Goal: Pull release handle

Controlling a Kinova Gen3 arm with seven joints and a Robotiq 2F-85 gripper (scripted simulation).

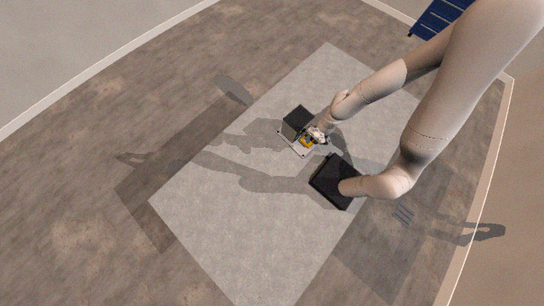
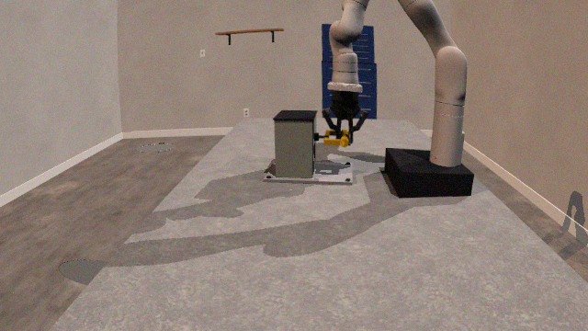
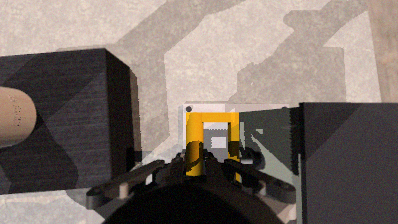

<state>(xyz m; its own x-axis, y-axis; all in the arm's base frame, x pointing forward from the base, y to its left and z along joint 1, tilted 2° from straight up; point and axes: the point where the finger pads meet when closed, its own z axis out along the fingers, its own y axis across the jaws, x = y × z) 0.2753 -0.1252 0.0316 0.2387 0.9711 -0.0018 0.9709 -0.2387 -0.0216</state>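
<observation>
The pale base plate is 9 cm ahead of my hand, 2 cm to the right of it and 10 cm below it.
</observation>
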